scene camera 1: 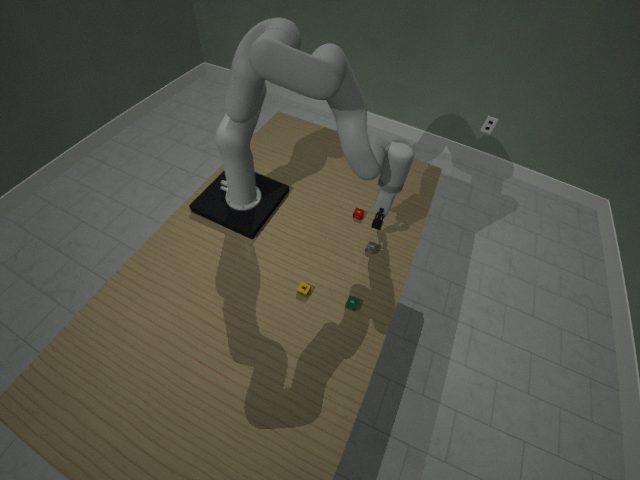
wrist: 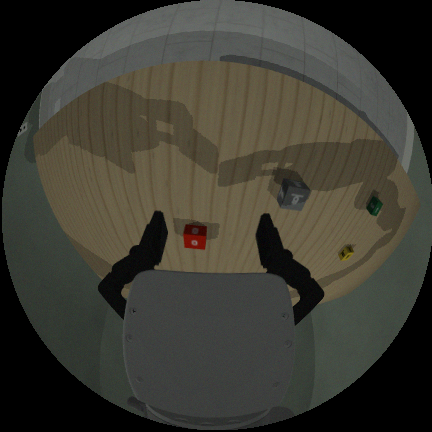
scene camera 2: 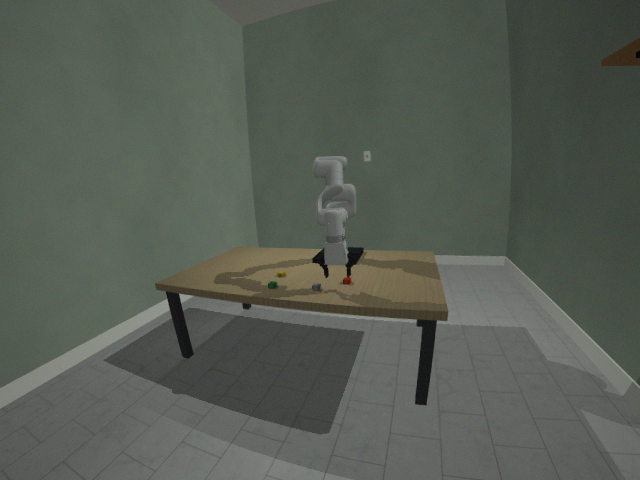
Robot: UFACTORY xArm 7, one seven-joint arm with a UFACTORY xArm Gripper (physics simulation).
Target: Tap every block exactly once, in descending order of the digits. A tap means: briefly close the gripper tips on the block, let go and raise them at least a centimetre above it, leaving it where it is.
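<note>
My gripper [scene camera 1: 378, 219] [scene camera 2: 337, 276] [wrist: 211, 222] is open and empty, raised above the table near the red block. The red block [scene camera 1: 358, 213] [scene camera 2: 346, 281] [wrist: 195, 237] lies between the two fingers as seen in the wrist view, nearer the left finger, and below them. The grey block [scene camera 1: 370, 248] [scene camera 2: 316, 287] [wrist: 293, 194] sits to the right of the right finger in the wrist view. The green block [scene camera 1: 352, 302] [scene camera 2: 272, 284] [wrist: 374, 206] and the yellow block [scene camera 1: 303, 288] [scene camera 2: 281, 274] [wrist: 345, 253] are farther right there. The digits are too small or dim to read surely.
The wooden table [scene camera 1: 170, 330] [scene camera 2: 403, 289] [wrist: 200, 100] bears all the blocks. The arm stands on a black base plate [scene camera 1: 217, 211]. Shadows of the arm fall across the table, over the green block's area. The table's long edge runs beside the grey and green blocks.
</note>
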